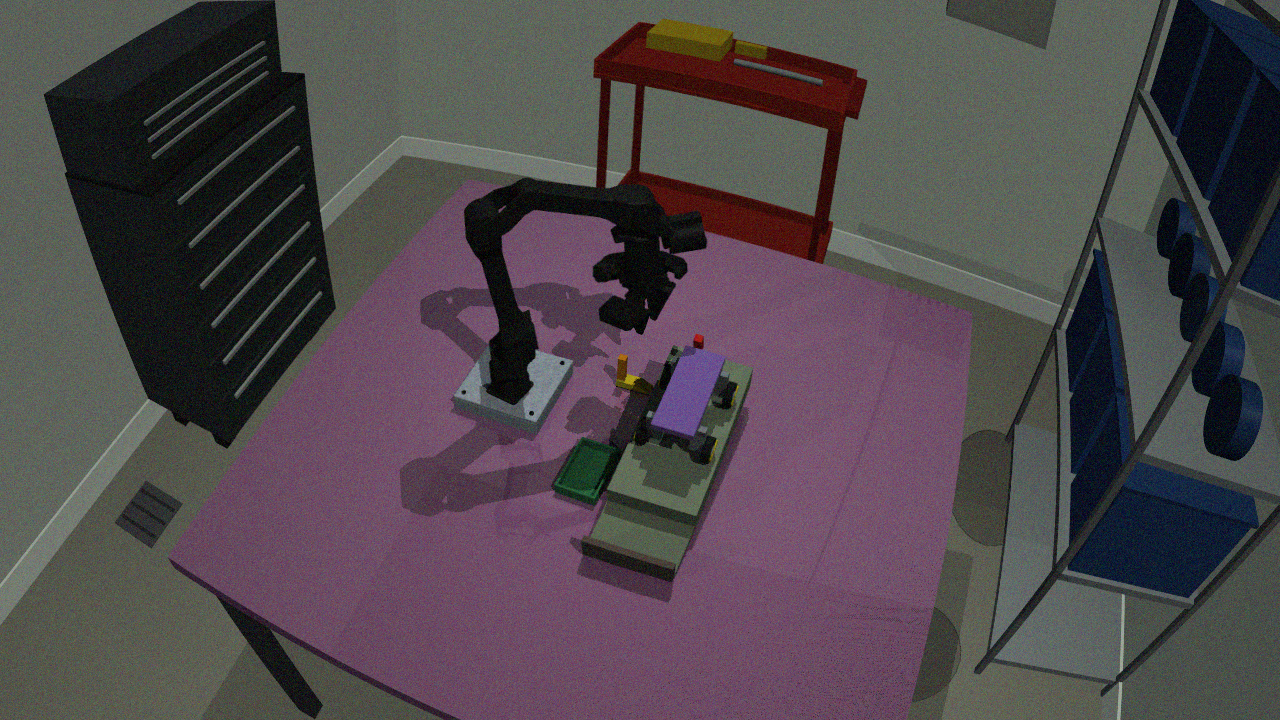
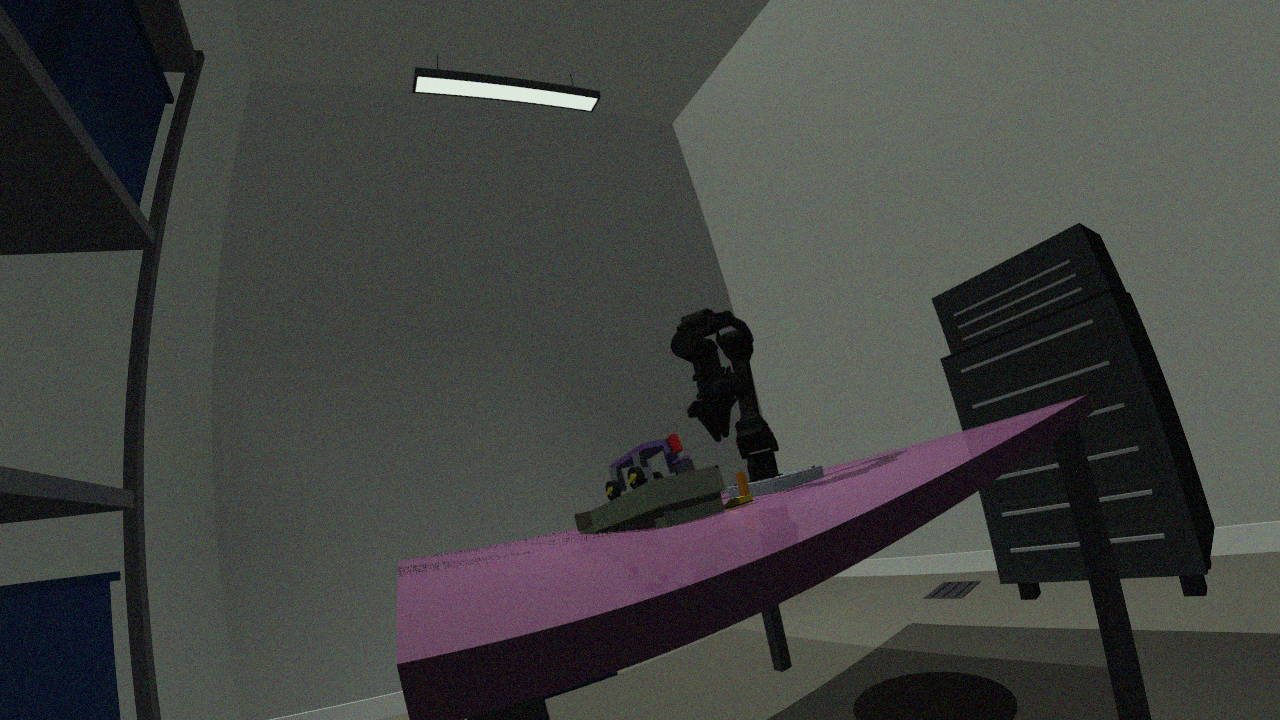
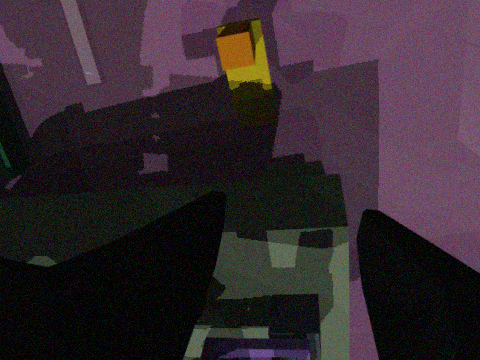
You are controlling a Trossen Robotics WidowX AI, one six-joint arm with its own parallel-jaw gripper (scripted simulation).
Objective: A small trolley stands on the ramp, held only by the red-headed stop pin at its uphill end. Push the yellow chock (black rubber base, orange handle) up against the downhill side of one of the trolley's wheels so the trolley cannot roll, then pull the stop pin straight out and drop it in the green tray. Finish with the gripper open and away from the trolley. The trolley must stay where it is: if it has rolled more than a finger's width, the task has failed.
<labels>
my gripper: image 1; image 2; image 3 292,215
same spot on my gripper: (image 2: 715,416) = (image 1: 667,299)
</labels>
